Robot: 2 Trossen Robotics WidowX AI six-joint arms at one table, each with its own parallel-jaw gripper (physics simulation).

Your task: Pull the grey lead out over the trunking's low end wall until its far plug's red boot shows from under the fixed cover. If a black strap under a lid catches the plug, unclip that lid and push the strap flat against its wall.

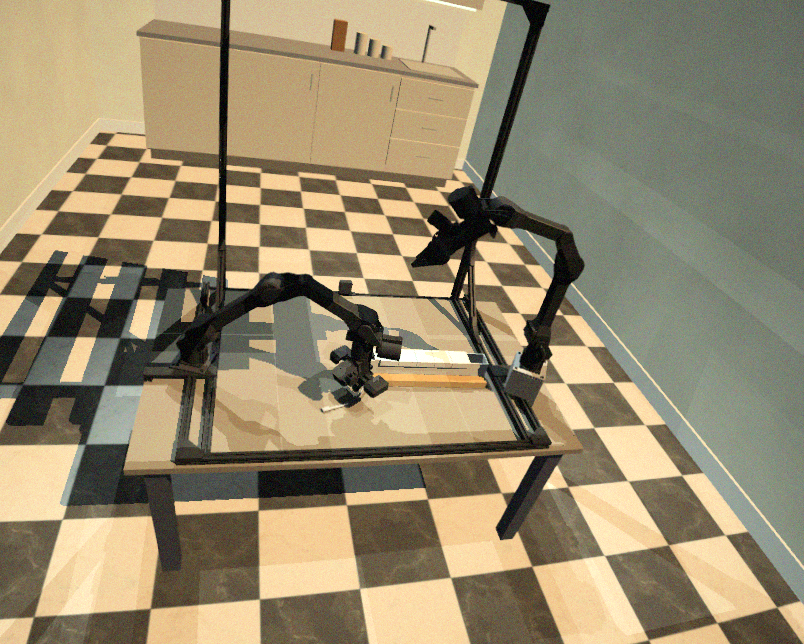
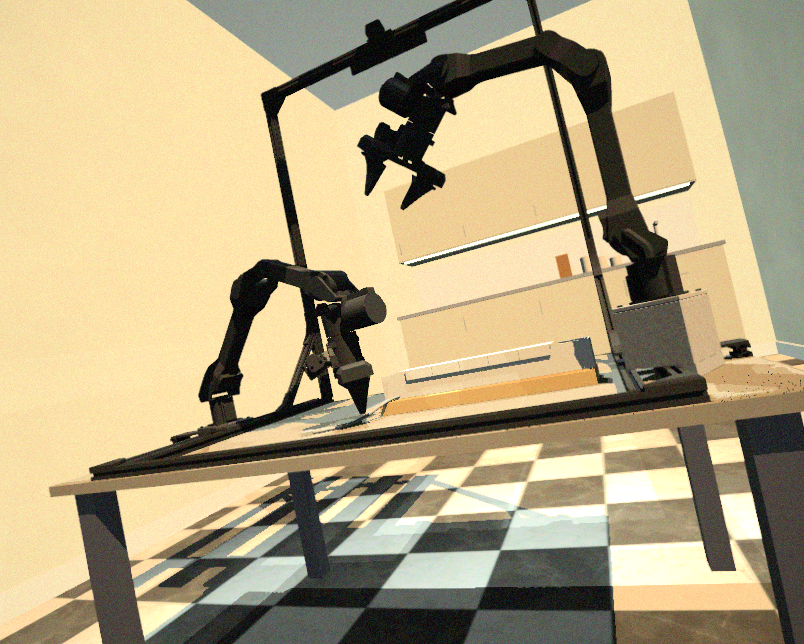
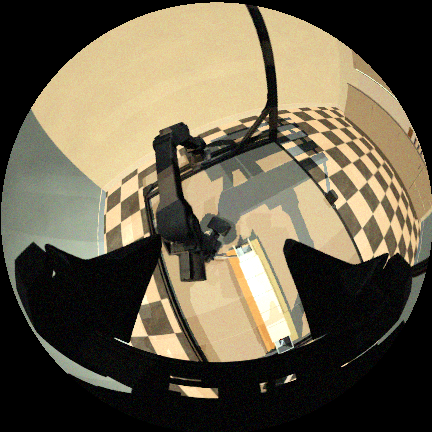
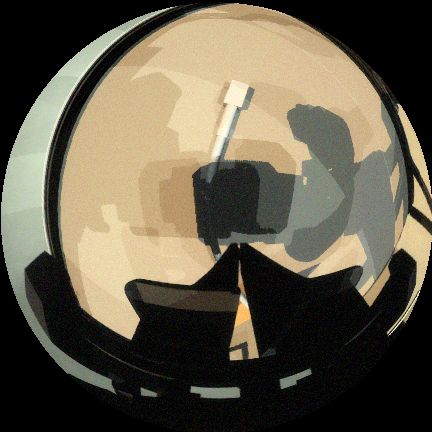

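Pixels of known places: left gripper, fingertip midpoint: (image 1: 414, 262) (image 2: 384, 202) (image 3: 224, 243); right gripper, fingertip midpoint: (image 1: 355, 390) (image 2: 363, 413) (image 3: 214, 252) (image 4: 237, 248); left arm's base, link origin: (image 1: 530, 365) (image 2: 659, 299) (image 3: 274, 382); right arm's base, link origin: (image 1: 193, 358) (image 2: 225, 422) (image 3: 200, 156).
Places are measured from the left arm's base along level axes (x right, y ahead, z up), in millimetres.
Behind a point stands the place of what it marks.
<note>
The white trunking (image 1: 428, 359) @(x -100, y 298, z -37 mm) (image 2: 489, 369) (image 3: 264, 292) @(x -99, y 339, z -37 mm) lies on the table with its lids shut. The grey lead (image 4: 222, 130) @(x -349, y 481, z -107 mm) comes out of its low end and ends in a white plug (image 1: 328, 408) @(x -368, y 497, z -106 mm) (image 4: 235, 93) @(x -371, y 501, z -106 mm) on the table top. My right gripper (image 1: 350, 396) @(x -274, y 457, z -99 mm) (image 2: 361, 404) @(x -274, y 457, z -99 mm) (image 4: 237, 248) @(x -274, y 457, z -99 mm) is shut, tips down at the table just off that end. The lead runs under its fingertips, and I see nothing held between them. My left gripper (image 1: 419, 258) @(x -165, y 398, z 298 mm) (image 2: 391, 197) @(x -165, y 398, z 298 mm) is open and empty, high above the trunking.
An orange strip (image 1: 434, 381) @(x -122, y 259, z -92 mm) (image 2: 489, 391) @(x -127, y 264, z -99 mm) (image 3: 247, 296) @(x -146, y 319, z -90 mm) runs along the trunking's near side. Black frame posts (image 1: 222, 160) @(x -49, y 1049, z 355 mm) (image 1: 472, 307) @(x 255, y 234, z -28 mm) stand at the table's back corners. The left arm's grey base box (image 1: 522, 385) @(x -50, y 4, z -46 mm) sits at the table's right edge.
</note>
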